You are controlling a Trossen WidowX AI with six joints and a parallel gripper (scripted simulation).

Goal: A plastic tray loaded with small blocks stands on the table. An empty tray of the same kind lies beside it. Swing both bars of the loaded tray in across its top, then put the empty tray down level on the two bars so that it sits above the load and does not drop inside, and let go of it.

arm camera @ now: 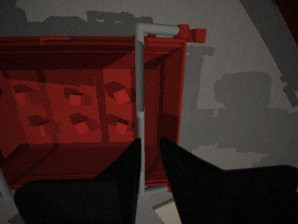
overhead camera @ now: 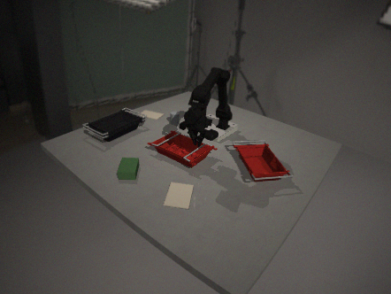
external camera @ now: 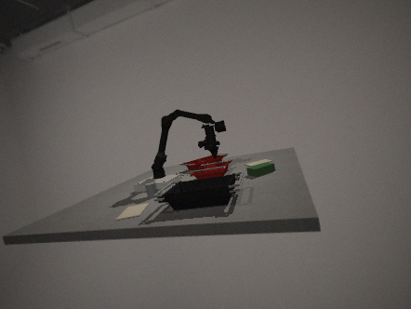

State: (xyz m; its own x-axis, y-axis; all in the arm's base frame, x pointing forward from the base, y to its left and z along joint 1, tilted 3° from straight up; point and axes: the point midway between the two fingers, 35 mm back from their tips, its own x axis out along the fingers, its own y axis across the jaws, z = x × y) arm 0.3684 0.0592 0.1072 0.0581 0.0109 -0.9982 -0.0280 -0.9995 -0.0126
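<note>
My gripper tip is 27 cm to the right of the red tray, 15 cm past it and 5 cm above it. From my gripper tip the other things lie so: green block: 27 cm ahead, 19 cm to the right, 7 cm below; then grey cylinder: 36 cm to the right, 28 cm behind, 5 cm below.
</note>
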